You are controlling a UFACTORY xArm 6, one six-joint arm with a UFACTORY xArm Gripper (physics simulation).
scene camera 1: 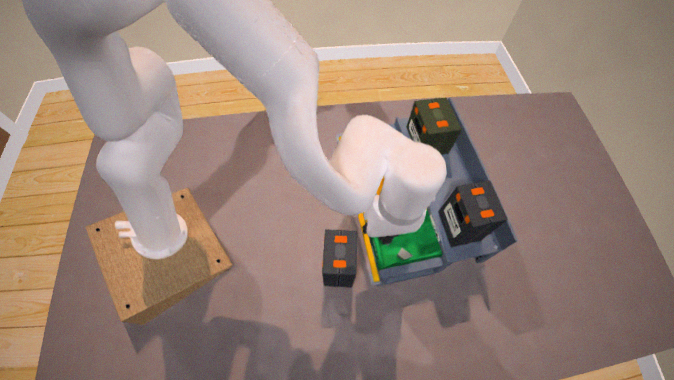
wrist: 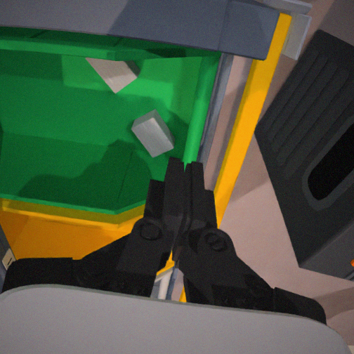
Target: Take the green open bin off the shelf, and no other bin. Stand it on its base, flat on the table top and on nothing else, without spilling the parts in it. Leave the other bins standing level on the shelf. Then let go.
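Places are measured from the arm's base along level axes (x ahead, y left, z up), in millimetres.
Pixels of known places: gripper, between the fingertips: (scene camera 1: 385, 237); arm's base, origin of its link: (scene camera 1: 160, 234).
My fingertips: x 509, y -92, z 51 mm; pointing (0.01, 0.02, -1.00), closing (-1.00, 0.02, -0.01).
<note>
Ahead of a thing's pixels: the offset from my fingertips to its top centre. "pt": to the spot under its first point. Level surfaces: height alone.
The green open bin {dx +72, dy -1, dz -13 mm} (scene camera 1: 422, 245) (wrist: 50, 110) sits level in the blue-grey shelf {pt dx +39, dy -80, dz -10 mm} (scene camera 1: 410, 272) (wrist: 190, 25), behind its yellow front strip {pt dx -31, dy -16, dz -29 mm} (scene camera 1: 370, 250) (wrist: 241, 135). Two grey parts (wrist: 113, 75) (wrist: 154, 134) show inside it. My gripper (wrist: 178, 181) is shut, with its fingertips together and nothing seen between them. In the wrist view it is over the near end of the green bin's front wall; whether the tips touch the wall I cannot tell. In the scene view the wrist hides the fingers. A yellow-orange bin (wrist: 60, 240) stands beside the green one, partly covered by the gripper.
A dark case with orange marks {dx -101, dy -27, dz +38 mm} (scene camera 1: 340, 272) (wrist: 285, 165) stands on the table {dz -94 mm} (scene camera 1: 560, 200) in front of the shelf. Another dark case {dx +165, dy -3, dz +128 mm} (scene camera 1: 475, 217) and an olive case {dx +158, dy +228, dz +103 mm} (scene camera 1: 435, 125) stand at the shelf's rear side. The wooden robot base (scene camera 1: 112, 270) is at the left.
</note>
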